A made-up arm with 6 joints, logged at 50 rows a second.
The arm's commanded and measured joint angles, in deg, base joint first. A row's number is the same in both.
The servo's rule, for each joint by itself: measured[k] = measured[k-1] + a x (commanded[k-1-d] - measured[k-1]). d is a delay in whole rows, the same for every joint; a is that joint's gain. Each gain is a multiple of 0.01, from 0.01 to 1. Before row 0 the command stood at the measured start. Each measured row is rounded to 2 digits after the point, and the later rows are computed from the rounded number. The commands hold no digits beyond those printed.
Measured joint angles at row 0:
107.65, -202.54, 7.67, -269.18, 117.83, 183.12
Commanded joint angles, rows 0 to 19:
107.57, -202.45, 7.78, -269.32, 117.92, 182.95
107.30, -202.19, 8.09, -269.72, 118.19, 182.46
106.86, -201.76, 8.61, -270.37, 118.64, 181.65
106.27, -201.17, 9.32, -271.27, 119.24, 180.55
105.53, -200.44, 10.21, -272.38, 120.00, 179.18
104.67, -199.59, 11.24, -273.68, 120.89, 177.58
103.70, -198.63, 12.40, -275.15, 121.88, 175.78
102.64, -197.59, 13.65, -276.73, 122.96, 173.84
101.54, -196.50, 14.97, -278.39, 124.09, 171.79
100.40, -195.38, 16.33, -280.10, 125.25, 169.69
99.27, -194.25, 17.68, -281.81, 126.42, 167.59
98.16, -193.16, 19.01, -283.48, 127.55, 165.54
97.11, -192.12, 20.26, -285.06, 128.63, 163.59
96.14, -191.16, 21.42, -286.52, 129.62, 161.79
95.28, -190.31, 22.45, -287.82, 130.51, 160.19
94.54, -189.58, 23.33, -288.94, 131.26, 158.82
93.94, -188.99, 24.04, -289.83, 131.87, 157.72
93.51, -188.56, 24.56, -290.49, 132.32, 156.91
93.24, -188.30, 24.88, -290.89, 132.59, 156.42
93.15, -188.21, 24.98, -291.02, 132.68, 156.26
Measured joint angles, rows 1 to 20:
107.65, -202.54, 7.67, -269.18, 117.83, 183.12
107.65, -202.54, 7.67, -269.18, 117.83, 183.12
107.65, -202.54, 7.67, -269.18, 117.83, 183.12
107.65, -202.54, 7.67, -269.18, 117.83, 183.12
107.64, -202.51, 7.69, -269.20, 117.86, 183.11
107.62, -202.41, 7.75, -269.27, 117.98, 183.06
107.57, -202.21, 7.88, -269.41, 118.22, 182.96
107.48, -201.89, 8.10, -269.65, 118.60, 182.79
107.34, -201.44, 8.42, -270.00, 119.12, 182.54
107.15, -200.87, 8.84, -270.48, 119.77, 182.19
106.91, -200.18, 9.37, -271.09, 120.55, 181.74
106.61, -199.38, 10.01, -271.82, 121.44, 181.19
106.26, -198.49, 10.75, -272.67, 122.42, 180.53
105.85, -197.53, 11.59, -273.64, 123.47, 179.77
105.39, -196.51, 12.50, -274.70, 124.56, 178.92
104.88, -195.47, 13.48, -275.84, 125.67, 177.98
104.34, -194.43, 14.50, -277.04, 126.77, 176.97
103.77, -193.42, 15.54, -278.27, 127.82, 175.91
103.18, -192.46, 16.58, -279.51, 128.82, 174.81
102.58, -191.57, 17.59, -280.74, 129.72, 173.69
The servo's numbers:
d 4
a 0.07 0.31 0.15 0.13 0.37 0.07

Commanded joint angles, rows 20 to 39:
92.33, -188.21, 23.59, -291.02, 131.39, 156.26
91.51, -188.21, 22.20, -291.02, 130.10, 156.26
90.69, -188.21, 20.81, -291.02, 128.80, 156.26
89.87, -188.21, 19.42, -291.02, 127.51, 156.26
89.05, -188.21, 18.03, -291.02, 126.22, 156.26
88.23, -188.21, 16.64, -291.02, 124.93, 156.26
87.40, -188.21, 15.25, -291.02, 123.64, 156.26
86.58, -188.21, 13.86, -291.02, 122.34, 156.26
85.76, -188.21, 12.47, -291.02, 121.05, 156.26
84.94, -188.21, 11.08, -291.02, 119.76, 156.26
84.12, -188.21, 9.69, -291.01, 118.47, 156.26
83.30, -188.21, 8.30, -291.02, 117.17, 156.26
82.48, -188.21, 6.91, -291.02, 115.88, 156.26
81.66, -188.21, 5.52, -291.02, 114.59, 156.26
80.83, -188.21, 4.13, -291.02, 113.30, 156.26
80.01, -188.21, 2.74, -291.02, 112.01, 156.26
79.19, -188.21, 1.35, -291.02, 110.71, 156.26
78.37, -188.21, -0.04, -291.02, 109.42, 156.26
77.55, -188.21, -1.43, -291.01, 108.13, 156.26
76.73, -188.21, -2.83, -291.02, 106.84, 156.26
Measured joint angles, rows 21 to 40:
101.98, -190.77, 18.56, -281.92, 130.52, 172.57
101.39, -190.08, 19.46, -283.03, 131.19, 171.47
100.82, -189.53, 20.27, -284.05, 131.71, 170.42
100.28, -189.12, 20.98, -284.96, 132.07, 169.43
99.72, -188.84, 21.37, -285.75, 131.82, 168.51
99.15, -188.64, 21.49, -286.44, 131.18, 167.65
98.56, -188.51, 21.39, -287.04, 130.30, 166.85
97.95, -188.42, 21.09, -287.56, 129.27, 166.11
97.33, -188.35, 20.63, -288.01, 128.14, 165.42
96.69, -188.31, 20.03, -288.40, 126.95, 164.78
96.04, -188.28, 19.31, -288.74, 125.73, 164.18
95.38, -188.26, 18.49, -289.04, 124.48, 163.63
94.71, -188.24, 17.59, -289.30, 123.21, 163.11
94.03, -188.23, 16.61, -289.52, 121.93, 162.63
93.34, -188.22, 15.57, -289.71, 120.65, 162.18
92.64, -188.22, 14.48, -289.88, 119.36, 161.77
91.93, -188.22, 13.34, -290.03, 118.07, 161.38
91.21, -188.22, 12.17, -290.16, 116.78, 161.02
90.48, -188.22, 10.96, -290.27, 115.49, 160.69
89.75, -188.22, 9.73, -290.37, 114.20, 160.38

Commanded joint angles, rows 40 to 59:
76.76, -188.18, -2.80, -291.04, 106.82, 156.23
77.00, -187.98, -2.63, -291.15, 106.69, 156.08
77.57, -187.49, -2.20, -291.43, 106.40, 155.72
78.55, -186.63, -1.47, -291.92, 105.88, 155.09
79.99, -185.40, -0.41, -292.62, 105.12, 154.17
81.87, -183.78, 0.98, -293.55, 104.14, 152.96
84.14, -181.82, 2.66, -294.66, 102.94, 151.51
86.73, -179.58, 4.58, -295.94, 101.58, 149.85
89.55, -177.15, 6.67, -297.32, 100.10, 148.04
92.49, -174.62, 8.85, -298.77, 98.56, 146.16
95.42, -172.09, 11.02, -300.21, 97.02, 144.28
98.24, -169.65, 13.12, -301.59, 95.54, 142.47
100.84, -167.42, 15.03, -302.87, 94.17, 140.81
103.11, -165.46, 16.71, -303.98, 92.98, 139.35
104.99, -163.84, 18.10, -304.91, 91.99, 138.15
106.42, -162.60, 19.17, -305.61, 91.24, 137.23
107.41, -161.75, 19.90, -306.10, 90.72, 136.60
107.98, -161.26, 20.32, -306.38, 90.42, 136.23
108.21, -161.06, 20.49, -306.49, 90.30, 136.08
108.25, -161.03, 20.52, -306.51, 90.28, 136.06
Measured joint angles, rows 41 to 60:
89.01, -188.22, 8.47, -290.45, 112.91, 160.09
88.27, -188.22, 7.19, -290.52, 111.62, 159.82
87.52, -188.22, 5.90, -290.58, 110.33, 159.57
86.76, -188.22, 4.59, -290.64, 109.04, 159.34
86.06, -188.21, 3.48, -290.69, 108.22, 159.12
85.43, -188.14, 2.56, -290.75, 107.65, 158.91
84.88, -187.94, 1.85, -290.84, 107.19, 158.69
84.44, -187.53, 1.35, -290.98, 106.71, 158.44
84.13, -186.87, 1.09, -291.19, 106.12, 158.14
83.97, -185.91, 1.07, -291.50, 105.39, 157.78
83.98, -184.64, 1.31, -291.91, 104.48, 157.34
84.17, -183.07, 1.80, -292.43, 103.41, 156.82
84.55, -181.23, 2.53, -293.07, 102.19, 156.21
85.11, -179.18, 3.48, -293.81, 100.85, 155.51
85.83, -176.98, 4.61, -294.64, 99.43, 154.72
86.70, -174.71, 5.89, -295.54, 97.99, 153.86
87.69, -172.45, 7.26, -296.49, 96.58, 152.95
88.77, -170.28, 8.68, -297.46, 95.25, 152.00
89.91, -168.28, 10.09, -298.43, 94.04, 151.03
91.07, -166.52, 11.45, -299.36, 93.00, 150.06

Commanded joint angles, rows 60 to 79:
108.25, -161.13, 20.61, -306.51, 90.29, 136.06
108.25, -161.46, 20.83, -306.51, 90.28, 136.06
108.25, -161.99, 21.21, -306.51, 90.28, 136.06
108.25, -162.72, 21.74, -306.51, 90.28, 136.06
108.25, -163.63, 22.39, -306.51, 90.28, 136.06
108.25, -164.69, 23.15, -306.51, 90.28, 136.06
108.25, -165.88, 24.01, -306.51, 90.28, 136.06
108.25, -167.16, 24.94, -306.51, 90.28, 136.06
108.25, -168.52, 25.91, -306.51, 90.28, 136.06
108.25, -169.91, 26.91, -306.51, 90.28, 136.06
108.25, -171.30, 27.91, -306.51, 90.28, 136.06
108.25, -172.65, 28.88, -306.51, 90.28, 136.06
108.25, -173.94, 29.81, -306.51, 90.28, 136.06
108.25, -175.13, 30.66, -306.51, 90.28, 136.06
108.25, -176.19, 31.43, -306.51, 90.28, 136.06
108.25, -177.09, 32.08, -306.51, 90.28, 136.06
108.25, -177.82, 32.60, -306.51, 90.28, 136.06
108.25, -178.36, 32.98, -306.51, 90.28, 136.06
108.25, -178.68, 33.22, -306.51, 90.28, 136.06
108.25, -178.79, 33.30, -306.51, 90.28, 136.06
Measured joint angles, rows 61 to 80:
92.21, -165.04, 12.72, -300.24, 92.16, 149.12
93.31, -163.87, 13.86, -301.04, 91.52, 148.22
94.35, -163.00, 14.85, -301.75, 91.07, 147.37
95.32, -162.39, 15.70, -302.37, 90.78, 146.58
96.23, -162.00, 16.44, -302.91, 90.60, 145.84
97.07, -161.83, 17.10, -303.38, 90.48, 145.16
97.85, -161.88, 17.72, -303.79, 90.41, 144.52
98.58, -162.14, 18.32, -304.14, 90.36, 143.93
99.26, -162.60, 18.93, -304.45, 90.33, 143.38
99.89, -163.25, 19.56, -304.72, 90.31, 142.87
100.48, -164.07, 20.23, -304.95, 90.30, 142.39
101.02, -165.03, 20.94, -305.15, 90.29, 141.95
101.53, -166.11, 21.69, -305.33, 90.29, 141.54
102.00, -167.29, 22.47, -305.48, 90.29, 141.16
102.44, -168.53, 23.29, -305.61, 90.29, 140.80
102.85, -169.81, 24.13, -305.73, 90.29, 140.47
103.23, -171.09, 24.98, -305.83, 90.29, 140.16
103.58, -172.34, 25.83, -305.92, 90.29, 139.87
103.91, -173.53, 26.67, -306.00, 90.29, 139.60
104.21, -174.63, 27.48, -306.07, 90.29, 139.35

